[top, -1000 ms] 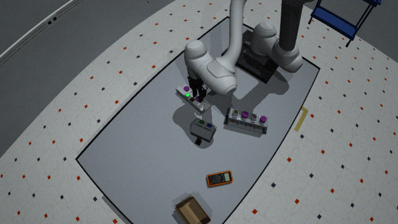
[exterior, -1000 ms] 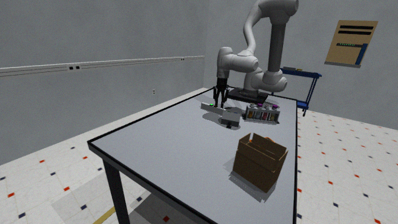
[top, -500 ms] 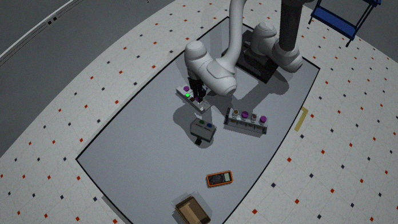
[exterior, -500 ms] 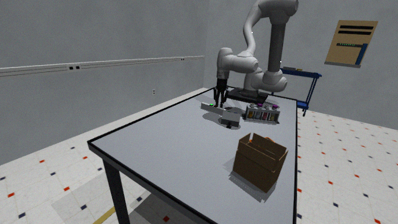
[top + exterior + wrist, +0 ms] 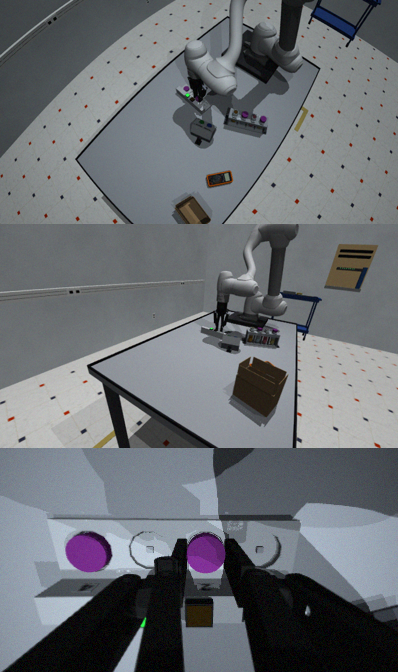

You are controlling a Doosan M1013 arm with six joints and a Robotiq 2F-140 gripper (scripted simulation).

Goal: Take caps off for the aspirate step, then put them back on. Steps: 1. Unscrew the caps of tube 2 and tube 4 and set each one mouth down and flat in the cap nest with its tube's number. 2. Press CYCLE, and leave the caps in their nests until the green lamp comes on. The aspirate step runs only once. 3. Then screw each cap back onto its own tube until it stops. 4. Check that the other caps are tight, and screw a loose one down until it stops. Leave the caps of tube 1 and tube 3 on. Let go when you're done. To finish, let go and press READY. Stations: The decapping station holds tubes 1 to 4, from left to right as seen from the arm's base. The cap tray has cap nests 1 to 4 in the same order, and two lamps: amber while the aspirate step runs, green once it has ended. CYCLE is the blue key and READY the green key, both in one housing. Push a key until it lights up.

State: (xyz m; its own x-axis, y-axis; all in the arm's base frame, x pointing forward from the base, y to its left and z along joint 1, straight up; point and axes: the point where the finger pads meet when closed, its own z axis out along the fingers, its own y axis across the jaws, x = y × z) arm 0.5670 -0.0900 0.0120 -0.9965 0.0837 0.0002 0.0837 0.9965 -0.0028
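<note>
Now: hand 290 mm to the right of the purple cap, 60 mm below it and 40 mm past it. Also, from my hand: green key 130 mm to the left, 120 mm ahead, 20 mm above; blue key 170 mm to the left, 110 mm ahead, 20 mm above; key housing 150 mm to the left, 130 mm ahead.
</note>
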